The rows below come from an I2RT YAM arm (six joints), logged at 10 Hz.
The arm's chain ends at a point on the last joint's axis. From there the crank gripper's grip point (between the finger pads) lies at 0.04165 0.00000 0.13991 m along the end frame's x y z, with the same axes.
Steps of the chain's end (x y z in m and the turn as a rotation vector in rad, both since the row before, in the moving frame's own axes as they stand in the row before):
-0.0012 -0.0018 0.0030 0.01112 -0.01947 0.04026
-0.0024 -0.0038 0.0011 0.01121 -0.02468 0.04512
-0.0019 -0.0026 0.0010 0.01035 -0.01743 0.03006
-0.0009 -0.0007 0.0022 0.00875 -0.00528 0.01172
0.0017 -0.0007 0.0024 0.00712 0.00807 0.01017
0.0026 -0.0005 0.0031 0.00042 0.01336 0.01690
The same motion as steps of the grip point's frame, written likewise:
-0.0039 -0.0017 0.0038 0.01112 -0.01947 0.04026
-0.0059 -0.0036 0.0021 0.01121 -0.02468 0.04512
-0.0043 -0.0028 0.0017 0.01035 -0.01743 0.03006
-0.0016 -0.0014 0.0024 0.00875 -0.00528 0.01172
0.0028 -0.0013 0.0021 0.00712 0.00807 0.01017
0.0045 0.0002 0.0025 0.00042 0.01336 0.01690

